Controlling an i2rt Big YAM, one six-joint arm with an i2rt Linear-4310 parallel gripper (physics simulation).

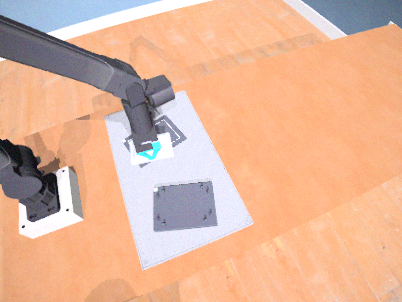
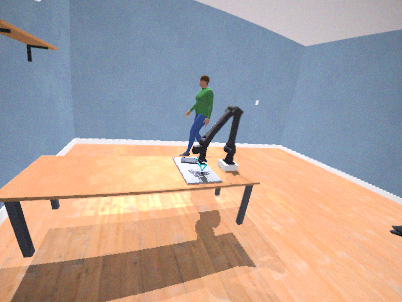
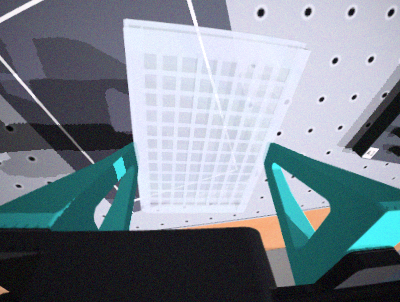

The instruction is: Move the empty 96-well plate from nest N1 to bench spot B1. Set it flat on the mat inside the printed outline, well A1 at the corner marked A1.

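Places are measured from the arm's base along level axes (x up, y left, z back), in metres.
Pixels of known places: gripper, fingertip midpoint: [image 1: 150, 148] [image 2: 200, 168] [image 3: 203, 150]; arm's base, origin of the base link: [image 1: 44, 197] [image 2: 228, 162].
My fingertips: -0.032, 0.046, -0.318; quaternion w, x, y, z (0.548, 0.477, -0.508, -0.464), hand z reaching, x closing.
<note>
Ahead of a thing's pixels: the offset from my fingertips to its top centre, as dx, dy, dz. "spot": to the spot under its first point. Level surfaces: height alone.
The clear 96-well plate @(+0.007, -0.001, -0.003) [image 1: 166, 147] [image 3: 211, 120] is between the teal fingers of my gripper [image 1: 150, 152] [image 2: 203, 166] [image 3: 203, 150], which is shut on its long sides. It hangs over the near edge of the dark bench mat @(dx -0.013) [image 1: 171, 122] [image 2: 197, 172] [image 3: 85, 99], which has a printed white outline @(spot: -0.013, +0.082, -0.015) [image 3: 70, 136]. The plate is turned askew to the outline, and part of it lies over the pegboard @(-0.014, -0.059, -0.032) [image 1: 218, 168] [image 3: 318, 78]. I cannot tell whether it touches the mat. The dark grey nest N1 @(+0.008, -0.210, -0.027) [image 1: 185, 207] [image 2: 189, 160] is empty.
The arm's white base [image 1: 68, 195] [image 2: 227, 165] stands left of the pegboard. The nest has small pegs around its rim. A person in a green top [image 2: 203, 105] walks behind the table. The table's edge [image 2: 155, 191] is near the pegboard.
</note>
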